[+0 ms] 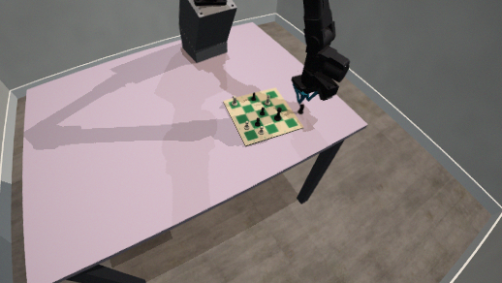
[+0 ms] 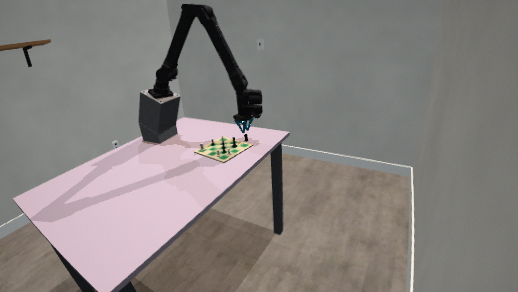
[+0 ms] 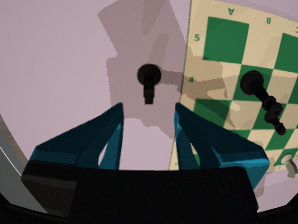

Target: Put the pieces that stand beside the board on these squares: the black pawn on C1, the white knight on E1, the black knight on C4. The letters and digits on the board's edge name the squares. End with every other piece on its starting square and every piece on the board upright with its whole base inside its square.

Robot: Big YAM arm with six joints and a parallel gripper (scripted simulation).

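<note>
Now: hand 4 cm above the black knight. The rest, counted from my hand: white knight (22 cm to the right, 10 cm behind, 4 cm below); chessboard (14 cm to the right, 6 cm below, 2 cm behind).
</note>
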